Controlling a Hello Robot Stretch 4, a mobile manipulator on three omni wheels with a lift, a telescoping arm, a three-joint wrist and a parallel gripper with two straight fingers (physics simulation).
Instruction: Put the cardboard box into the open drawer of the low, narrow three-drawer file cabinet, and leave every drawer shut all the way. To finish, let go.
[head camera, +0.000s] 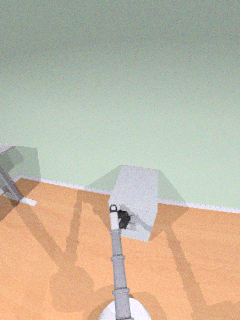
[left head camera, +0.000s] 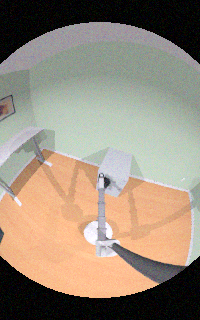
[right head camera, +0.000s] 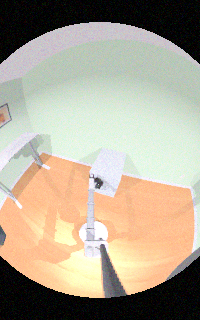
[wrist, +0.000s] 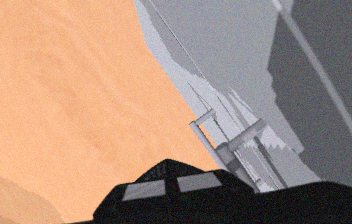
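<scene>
On the wrist view there's a drawer (wrist: 261, 67), and you'd see the gripper (wrist: 168, 174) there as well.
</scene>
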